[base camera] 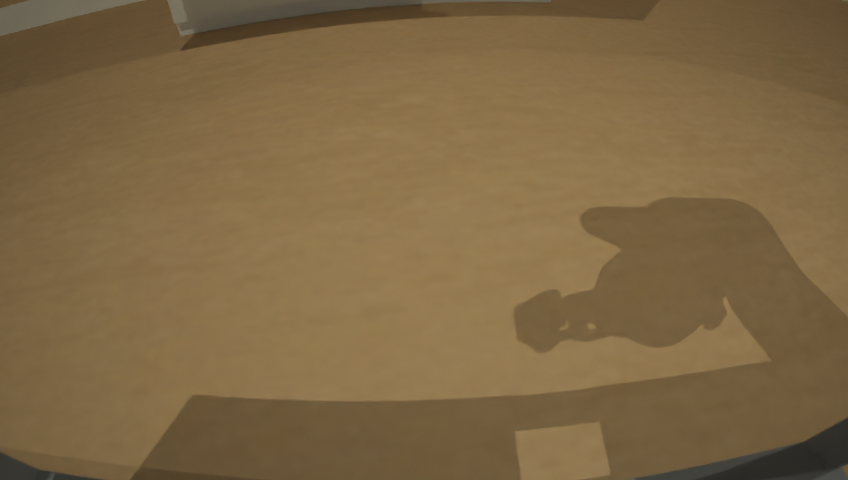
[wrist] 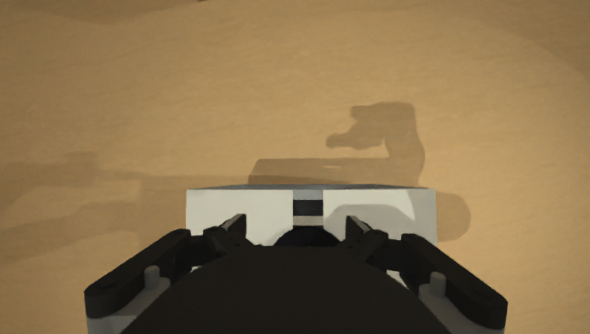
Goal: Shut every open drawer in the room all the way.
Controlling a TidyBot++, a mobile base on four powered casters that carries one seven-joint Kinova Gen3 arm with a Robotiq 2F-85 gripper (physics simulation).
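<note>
No drawer can be made out in the base camera view or the wrist view. My gripper is open, with its two dark fingers apart and no object between them. It hangs above the white top of my own base in the wrist view.
A pale grey-white piece of furniture stands on the wooden floor at the top of the base camera view. A pale strip runs at the top left. Shadows of my arm and base fall on the floor.
</note>
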